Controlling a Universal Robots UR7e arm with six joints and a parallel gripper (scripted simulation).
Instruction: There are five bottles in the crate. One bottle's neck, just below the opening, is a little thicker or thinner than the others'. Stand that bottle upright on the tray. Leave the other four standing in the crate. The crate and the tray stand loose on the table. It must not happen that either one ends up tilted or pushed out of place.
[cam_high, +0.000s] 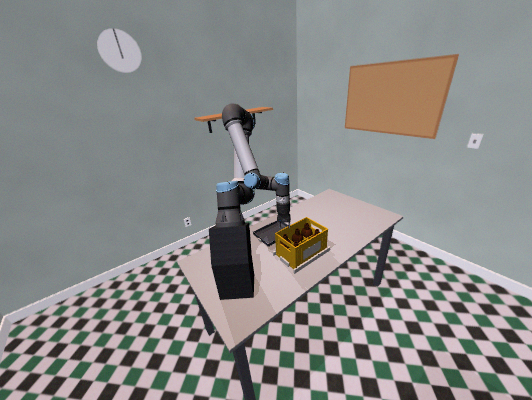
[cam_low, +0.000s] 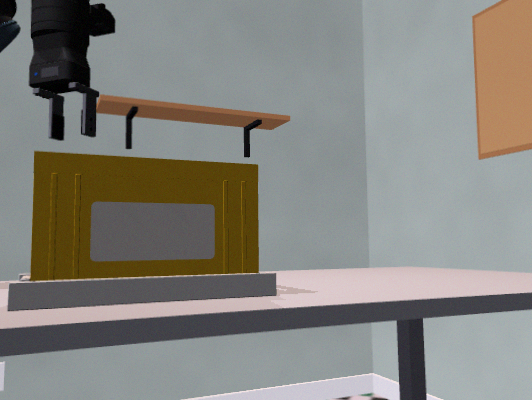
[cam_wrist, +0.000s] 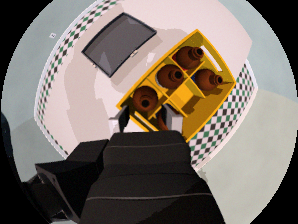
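The crate is 160 mm below my hand, 100 mm ahead of it and 30 mm to the right of it. Round my hand: dark tray (250 mm to the left, 230 mm below, 50 mm ahead); brown bottle (180 mm ahead, 150 mm below, 30 mm to the left).
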